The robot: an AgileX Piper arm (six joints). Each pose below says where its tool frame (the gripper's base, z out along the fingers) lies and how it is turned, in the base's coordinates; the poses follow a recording.
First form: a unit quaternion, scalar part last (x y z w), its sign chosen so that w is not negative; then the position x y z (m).
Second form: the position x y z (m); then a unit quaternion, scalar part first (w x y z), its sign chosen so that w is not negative. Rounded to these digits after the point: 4 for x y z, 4 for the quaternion.
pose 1, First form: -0.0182, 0.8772, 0.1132, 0.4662, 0.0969, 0.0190, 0.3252
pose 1, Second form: 0.0969, 0.0190, 0.3252, 0.4662, -0.0182, 0.8772, 0.1132
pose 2, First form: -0.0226, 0.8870, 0.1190, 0.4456, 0.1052, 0.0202, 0.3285
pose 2, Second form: 0.1052, 0.0202, 0.3285, 0.4456, -0.0226, 0.8870, 0.1190
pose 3, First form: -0.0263, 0.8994, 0.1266, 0.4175, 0.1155, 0.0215, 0.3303
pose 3, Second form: 0.1155, 0.0215, 0.3303, 0.4175, -0.0263, 0.8994, 0.1266
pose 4, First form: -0.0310, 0.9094, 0.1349, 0.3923, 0.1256, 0.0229, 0.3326
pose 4, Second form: 0.1256, 0.0229, 0.3326, 0.3923, -0.0310, 0.9094, 0.1349
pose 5, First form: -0.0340, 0.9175, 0.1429, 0.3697, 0.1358, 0.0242, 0.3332
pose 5, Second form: 0.1358, 0.0242, 0.3332, 0.3697, -0.0340, 0.9175, 0.1429
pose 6, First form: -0.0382, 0.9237, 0.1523, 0.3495, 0.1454, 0.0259, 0.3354
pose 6, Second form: 0.1454, 0.0259, 0.3354, 0.3495, -0.0382, 0.9237, 0.1523
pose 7, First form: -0.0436, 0.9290, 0.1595, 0.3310, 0.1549, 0.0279, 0.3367
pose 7, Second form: 0.1549, 0.0279, 0.3367, 0.3310, -0.0436, 0.9290, 0.1595
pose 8, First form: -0.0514, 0.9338, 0.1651, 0.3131, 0.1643, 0.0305, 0.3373
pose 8, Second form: 0.1643, 0.0305, 0.3373, 0.3131, -0.0514, 0.9338, 0.1651
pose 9, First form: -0.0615, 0.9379, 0.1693, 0.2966, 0.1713, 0.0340, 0.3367
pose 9, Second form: 0.1713, 0.0340, 0.3367, 0.2966, -0.0615, 0.9379, 0.1693
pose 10, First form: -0.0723, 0.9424, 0.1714, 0.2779, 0.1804, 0.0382, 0.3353
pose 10, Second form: 0.1804, 0.0382, 0.3353, 0.2779, -0.0723, 0.9424, 0.1714
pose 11, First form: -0.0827, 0.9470, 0.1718, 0.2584, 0.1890, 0.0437, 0.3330
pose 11, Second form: 0.1890, 0.0437, 0.3330, 0.2584, -0.0827, 0.9470, 0.1718
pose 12, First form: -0.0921, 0.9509, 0.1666, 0.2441, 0.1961, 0.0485, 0.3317
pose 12, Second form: 0.1961, 0.0485, 0.3317, 0.2441, -0.0921, 0.9509, 0.1666
